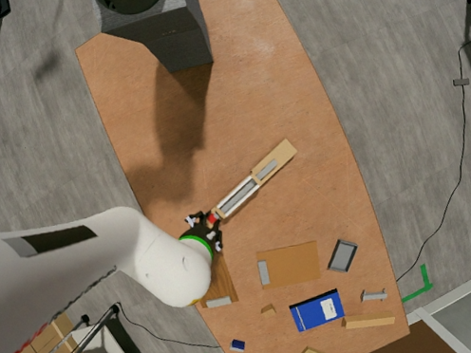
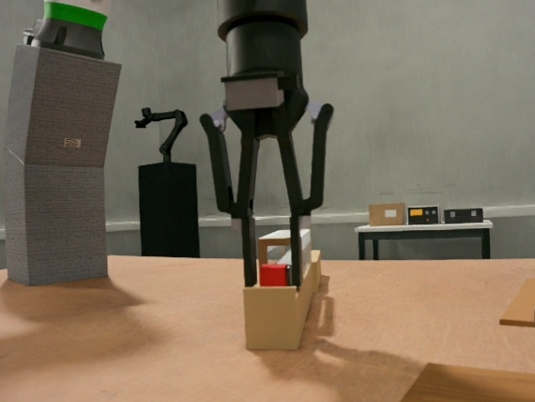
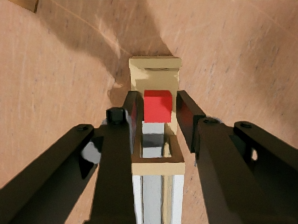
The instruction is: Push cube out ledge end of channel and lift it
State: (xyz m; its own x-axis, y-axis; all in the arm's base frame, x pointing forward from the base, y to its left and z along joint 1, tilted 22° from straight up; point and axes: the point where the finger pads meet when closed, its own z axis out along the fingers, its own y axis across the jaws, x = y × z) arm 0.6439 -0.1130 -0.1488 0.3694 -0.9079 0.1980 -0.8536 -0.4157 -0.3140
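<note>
My gripper is now 30 mm above the red cube. Round my hand: thin grey stick (200 mm to the left, 80 mm behind, 30 mm below); grey bar (80 mm to the left, 30 mm below, 30 mm behind); channel (120 mm to the left, 50 mm behind, 30 mm below).
</note>
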